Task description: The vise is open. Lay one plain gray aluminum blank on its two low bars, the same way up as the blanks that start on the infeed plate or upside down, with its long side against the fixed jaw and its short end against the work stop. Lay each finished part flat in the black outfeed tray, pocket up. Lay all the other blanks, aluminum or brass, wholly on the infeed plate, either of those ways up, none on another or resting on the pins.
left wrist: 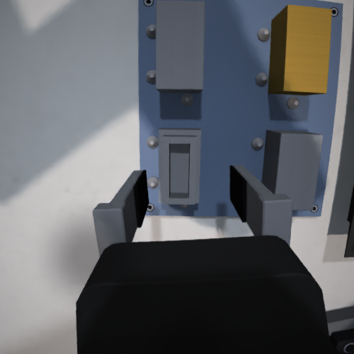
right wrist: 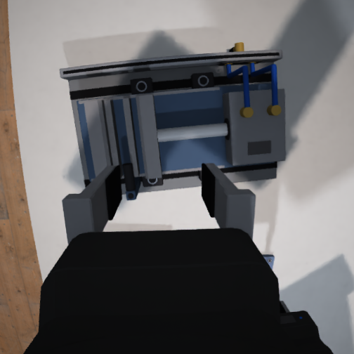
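The blue infeed plate (left wrist: 230,110) bears a plain gray blank (left wrist: 180,47) at upper left, a brass blank (left wrist: 306,50) at upper right, a gray blank (left wrist: 300,167) at lower right and a gray finished part (left wrist: 195,167), pocket up, at lower left. My left gripper (left wrist: 188,184) is open and empty, above the plate's near edge, with its fingers to either side of the finished part in view. My right gripper (right wrist: 161,180) is open and empty near the vise. The vise is open: its two low bars (right wrist: 111,137) (right wrist: 131,135) lie bare between the fixed jaw (right wrist: 93,135) and the moving jaw (right wrist: 149,132).
Pins (left wrist: 151,31) (left wrist: 263,34) (left wrist: 257,144) stand on the plate beside the blanks. Part of the black outfeed tray (left wrist: 344,175) shows at the right edge. A dark post (right wrist: 129,182) stands at the vise's near side. A gray block (right wrist: 255,137) with blue hoses (right wrist: 246,90) is at the vise's right.
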